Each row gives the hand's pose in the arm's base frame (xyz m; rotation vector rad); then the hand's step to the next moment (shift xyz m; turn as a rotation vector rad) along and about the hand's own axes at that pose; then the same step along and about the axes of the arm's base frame.
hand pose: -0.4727 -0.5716 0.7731 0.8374 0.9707 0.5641
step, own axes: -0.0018 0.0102 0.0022 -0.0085 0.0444 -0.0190
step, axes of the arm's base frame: 0.0006 0.0037 0.0099 -0.0231 0.0257 0.0348
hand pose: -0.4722 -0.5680 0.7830 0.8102 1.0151 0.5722
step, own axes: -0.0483 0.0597 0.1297 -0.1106 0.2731 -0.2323
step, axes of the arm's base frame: 0.0933 -0.0425 0.1105 -0.2711 0.1516 0.2104
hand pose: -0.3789 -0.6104 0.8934 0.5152 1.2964 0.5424
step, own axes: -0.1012 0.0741 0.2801 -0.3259 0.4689 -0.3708
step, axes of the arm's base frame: 0.2494 -0.0223 0.1775 -0.4630 0.1722 0.4686
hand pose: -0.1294 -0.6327 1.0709 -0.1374 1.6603 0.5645
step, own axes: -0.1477 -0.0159 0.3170 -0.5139 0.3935 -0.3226
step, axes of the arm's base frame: 0.3175 0.0908 0.1163 -0.3556 0.0848 0.6240
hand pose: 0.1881 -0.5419 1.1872 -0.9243 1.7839 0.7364
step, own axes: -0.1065 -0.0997 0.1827 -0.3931 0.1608 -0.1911
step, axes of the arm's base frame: 0.1975 0.1224 0.0263 -0.1273 0.0353 0.4466
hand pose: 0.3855 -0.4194 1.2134 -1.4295 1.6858 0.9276
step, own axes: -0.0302 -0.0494 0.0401 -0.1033 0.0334 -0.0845
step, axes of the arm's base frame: 0.0555 0.0431 0.0041 -0.0273 -0.0219 0.1331
